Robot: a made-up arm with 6 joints.
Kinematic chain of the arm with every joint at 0, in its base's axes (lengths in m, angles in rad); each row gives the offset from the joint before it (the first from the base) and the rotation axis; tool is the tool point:
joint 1: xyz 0 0 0.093 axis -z
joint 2: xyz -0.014 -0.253 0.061 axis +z
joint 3: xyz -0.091 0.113 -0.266 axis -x
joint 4: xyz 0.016 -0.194 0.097 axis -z
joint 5: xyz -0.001 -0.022 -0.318 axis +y
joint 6: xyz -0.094 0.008 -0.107 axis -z
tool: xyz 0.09 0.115 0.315
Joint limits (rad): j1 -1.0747..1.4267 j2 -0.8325..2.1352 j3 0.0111..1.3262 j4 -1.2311..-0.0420 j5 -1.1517..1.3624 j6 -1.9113..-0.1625
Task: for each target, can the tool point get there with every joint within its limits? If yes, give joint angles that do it. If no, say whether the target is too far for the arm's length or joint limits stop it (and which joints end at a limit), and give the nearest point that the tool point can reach.
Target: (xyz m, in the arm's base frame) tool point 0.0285 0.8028 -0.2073
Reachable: no: joint limits stop it (at a limit: joint 1, joint 2, joint 6) | nearest point -0.1855 0.4202 -0.1896 | short by 0.439 m
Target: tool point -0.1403 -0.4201 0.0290
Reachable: yes | joints -0.3220 0.2701 1.0908 -0.6998 -0.4691 -0.4188
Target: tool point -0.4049 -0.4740 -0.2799
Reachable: yes | joints 0.8609 1.4677 0.1141 -0.6297 -0.8918 -0.9571
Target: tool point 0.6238 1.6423 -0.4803
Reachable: no: too far | nearest point 0.3856 0.3272 -0.2232 | short by 1.361 m
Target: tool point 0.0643 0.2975 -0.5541
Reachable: no: joint limits stop it (at a limit: joint 1, joint 2, joint 3, joint 4, joint 5) | nearest point -0.0521 0.2755 -0.4466 | short by 0.160 m
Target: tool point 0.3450 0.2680 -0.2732
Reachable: no: joint limits stop it (at a limit: joint 1, joint 2, joint 4, joint 6) | nearest point 0.3984 0.2728 -0.2736 | short by 0.054 m
